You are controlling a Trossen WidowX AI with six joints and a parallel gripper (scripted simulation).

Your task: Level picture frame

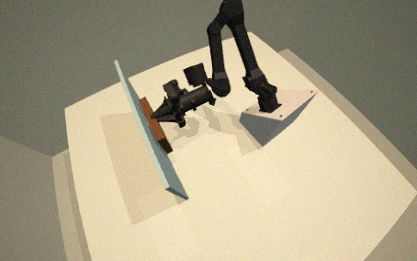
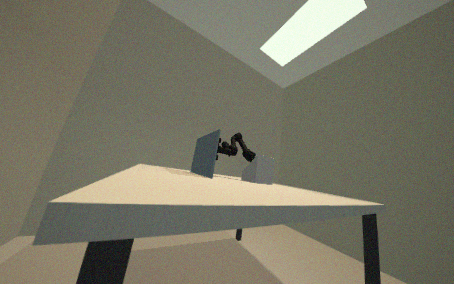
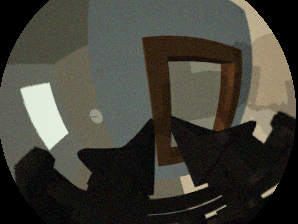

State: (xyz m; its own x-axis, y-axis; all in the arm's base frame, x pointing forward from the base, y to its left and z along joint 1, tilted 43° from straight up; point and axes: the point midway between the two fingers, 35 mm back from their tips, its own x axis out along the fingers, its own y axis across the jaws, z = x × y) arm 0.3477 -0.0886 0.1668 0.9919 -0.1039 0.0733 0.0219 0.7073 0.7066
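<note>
Right now the brown wooden picture frame is 50 mm below my gripper tip, 10 mm to the right of it and 10 mm ahead of it. From my gripper tip the other things lie so: pale blue wall panel: 70 mm below, 20 mm ahead.
</note>
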